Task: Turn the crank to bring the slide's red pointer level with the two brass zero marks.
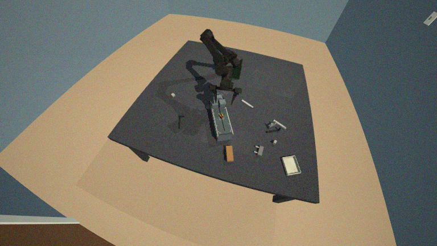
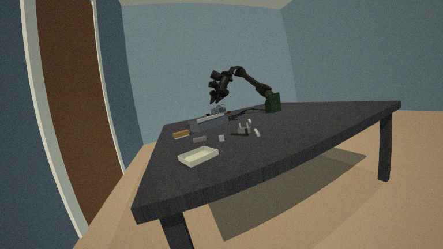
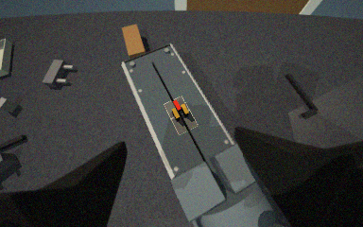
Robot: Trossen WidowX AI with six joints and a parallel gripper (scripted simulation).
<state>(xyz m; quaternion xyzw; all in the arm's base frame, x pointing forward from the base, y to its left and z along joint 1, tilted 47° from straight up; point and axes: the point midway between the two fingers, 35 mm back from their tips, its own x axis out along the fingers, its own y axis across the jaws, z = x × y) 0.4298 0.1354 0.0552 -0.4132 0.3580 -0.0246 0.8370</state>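
Now: gripper tip 90 mm past the crank, 80 mm to the left of it and 70 mm above it. From my gripper tip the other things lie so: orange crank handle: 110 mm behind, 90 mm to the right, 80 mm below; then red pointer: 60 mm below, 50 mm ahead, 10 mm to the left; then orange block: 220 mm ahead, 140 mm to the left, 130 mm below.
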